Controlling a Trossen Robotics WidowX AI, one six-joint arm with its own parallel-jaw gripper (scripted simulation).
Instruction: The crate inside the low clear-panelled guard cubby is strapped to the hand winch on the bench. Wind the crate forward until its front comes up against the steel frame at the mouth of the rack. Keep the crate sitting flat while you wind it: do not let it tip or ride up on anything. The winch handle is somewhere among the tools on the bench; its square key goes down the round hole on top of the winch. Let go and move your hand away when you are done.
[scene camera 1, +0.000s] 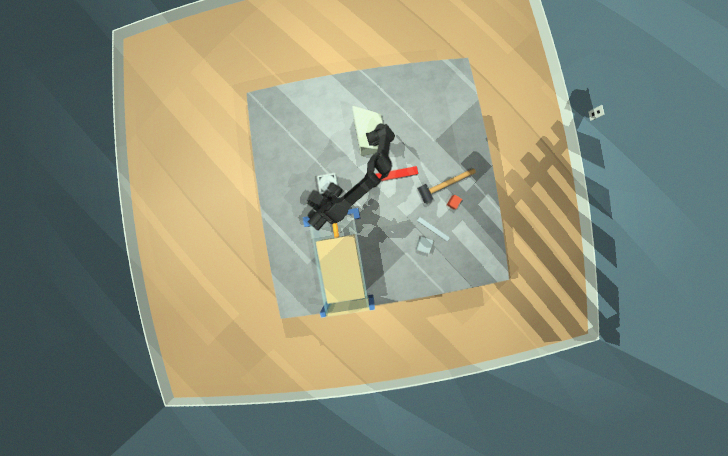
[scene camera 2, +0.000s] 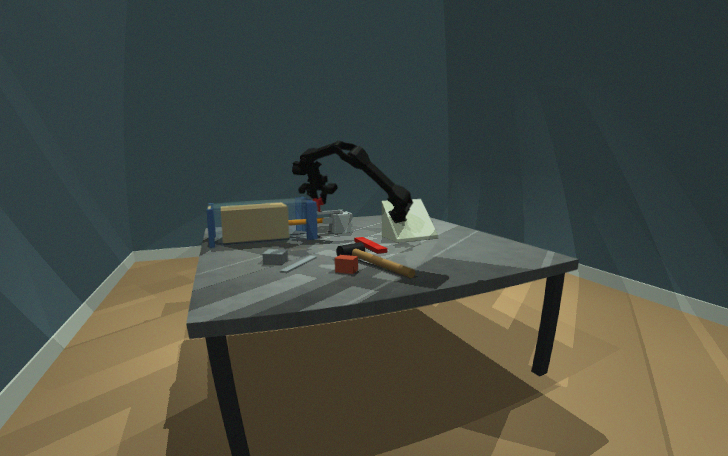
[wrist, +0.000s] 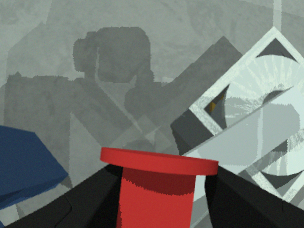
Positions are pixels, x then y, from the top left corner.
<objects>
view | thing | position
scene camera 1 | clear-panelled cubby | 336, 247
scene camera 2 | hammer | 355, 249
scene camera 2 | clear-panelled cubby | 242, 222
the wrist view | my gripper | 165, 173
</objects>
